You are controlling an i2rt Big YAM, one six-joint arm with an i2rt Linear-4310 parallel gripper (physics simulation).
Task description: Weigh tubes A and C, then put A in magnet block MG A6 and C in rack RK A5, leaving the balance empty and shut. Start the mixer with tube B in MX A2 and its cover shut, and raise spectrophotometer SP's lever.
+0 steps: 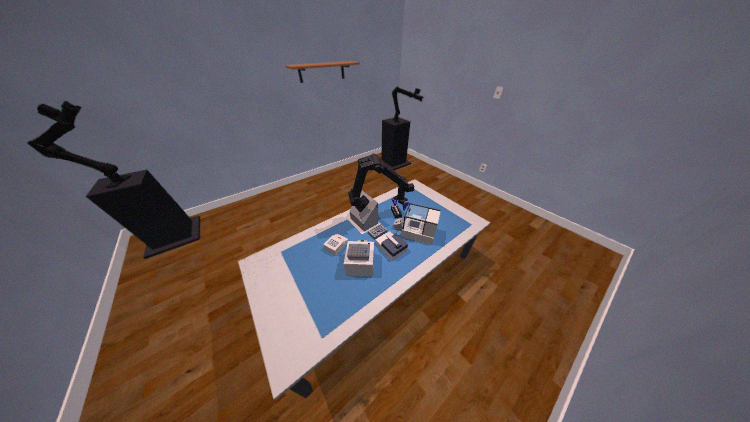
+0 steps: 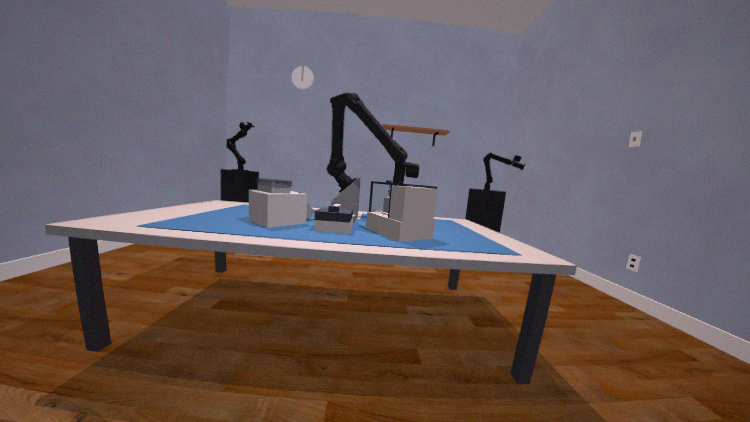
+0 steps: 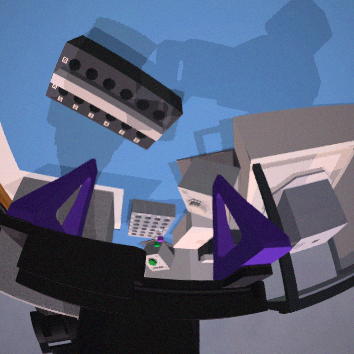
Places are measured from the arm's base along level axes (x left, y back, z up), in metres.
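Where they show: gripper, fingertip midpoint: (image 1: 399, 208) (image 3: 155, 171); arm's base, origin of the base link: (image 1: 362, 204) (image 2: 348, 186).
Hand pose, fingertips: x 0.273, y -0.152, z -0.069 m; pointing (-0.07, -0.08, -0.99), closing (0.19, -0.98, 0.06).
Things, the pixels of their top centre, and the offset from my fingertips. "spot": a spot on its surface instead. Level surfaces: height alone.
- dark magnet block, middle of its top: (image 3: 106, 106) (image 1: 396, 209) dx +0.012, dy +0.053, dz -0.053 m
- white balance, middle of its top: (image 3: 325, 297) (image 2: 396, 181) (image 1: 416, 210) dx -0.013, dy -0.203, dz +0.121 m
- dark-topped device, middle of its top: (image 3: 221, 262) (image 2: 336, 204) (image 1: 391, 238) dx -0.263, dy -0.229, dz +0.001 m
- large white box with a grey block, middle of its top: (image 3: 174, 302) (image 2: 287, 179) (image 1: 359, 241) dx -0.503, dy -0.194, dz +0.089 m
- low white box, middle of its top: (image 1: 335, 239) dx -0.596, dy +0.013, dz -0.031 m
- blue mat, its level: dz -0.101 m
- small white device, surface spot: (image 3: 197, 200) spot: dx -0.081, dy -0.079, dz -0.037 m
My gripper (image 1: 400, 203) (image 3: 155, 171) is open with nothing between its purple fingers, above the mat beside the balance. The dark magnet block (image 1: 395, 211) (image 3: 117, 92) lies ahead of the fingers; no tube shows in its holes. The white balance (image 1: 418, 235) (image 2: 414, 212) (image 3: 292, 131) has a dark-framed glass chamber; I cannot tell whether it is shut. A grey rack with holes (image 1: 377, 230) (image 3: 151, 212) stands further off. Small purple and green spots show near it, too small to identify. Tube letters cannot be read. I cannot tell which machines are the mixer and the spectrophotometer.
A dark-topped device (image 1: 394, 245) (image 2: 333, 215), a large white box with a grey block (image 1: 359, 266) (image 2: 277, 208) and a low white box (image 1: 334, 243) stand on the blue mat (image 1: 325, 309). A small white device (image 1: 398, 223) (image 3: 197, 200) stands close beside the balance.
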